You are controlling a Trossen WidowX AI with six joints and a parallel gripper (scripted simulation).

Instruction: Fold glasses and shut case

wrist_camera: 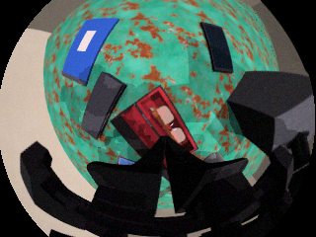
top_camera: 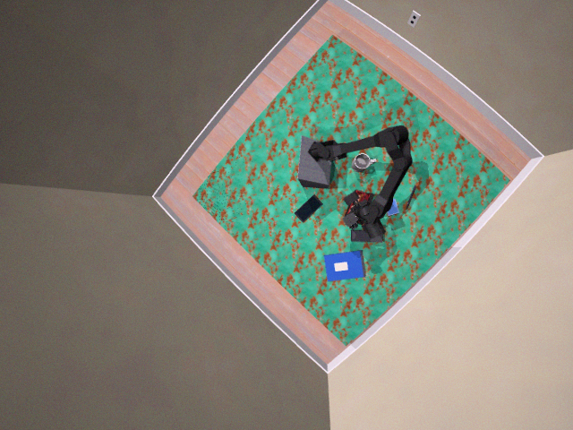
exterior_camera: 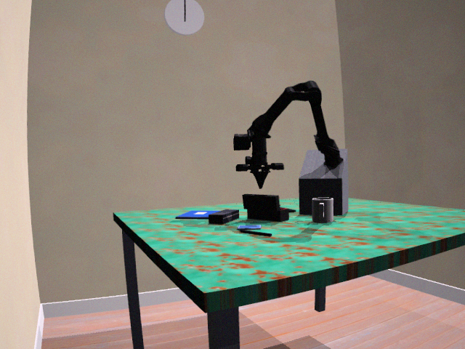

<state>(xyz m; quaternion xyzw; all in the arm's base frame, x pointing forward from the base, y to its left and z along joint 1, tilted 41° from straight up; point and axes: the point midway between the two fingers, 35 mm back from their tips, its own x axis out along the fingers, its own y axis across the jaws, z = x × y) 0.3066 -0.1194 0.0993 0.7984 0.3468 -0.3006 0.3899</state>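
Now: hand 30 mm short of the glasses case lid, 50 mm to the right of it and 80 mm above it. From my hand the other things lie so: black glasses case 10 mm ahead, 40 mm to the left, 110 mm below; black box 140 mm ahead, 50 mm to the right, 140 mm below; glasses 10 mm behind, 40 mm to the left, 130 mm below.
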